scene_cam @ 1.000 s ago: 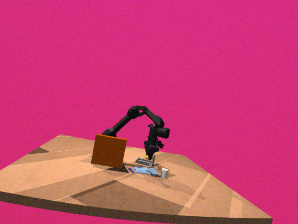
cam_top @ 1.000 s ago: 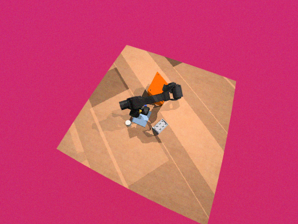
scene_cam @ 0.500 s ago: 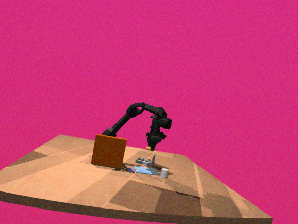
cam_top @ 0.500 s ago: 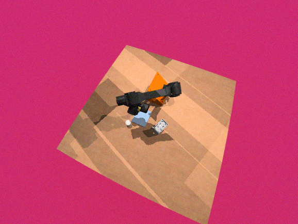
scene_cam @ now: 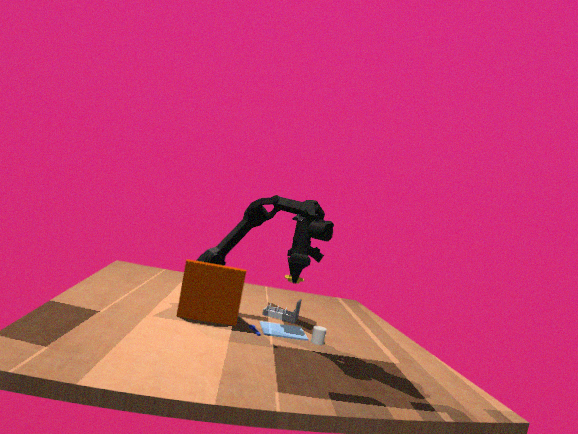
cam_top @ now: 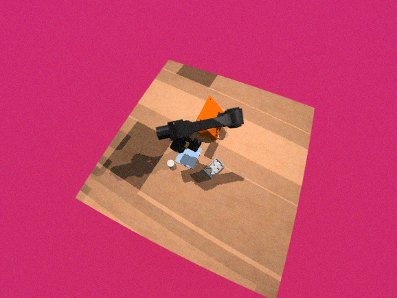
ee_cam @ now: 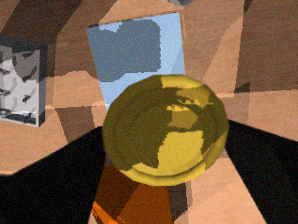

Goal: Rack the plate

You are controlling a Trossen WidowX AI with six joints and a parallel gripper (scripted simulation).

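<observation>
Now: gripper tip 4 cm short of the grey dish rack, 20 cm to the right of it and 16 cm above it. From my gripper tip the other things lie so: light blue mat: 1 cm to the left, 18 cm below; yellow plate: 1 cm above.
</observation>
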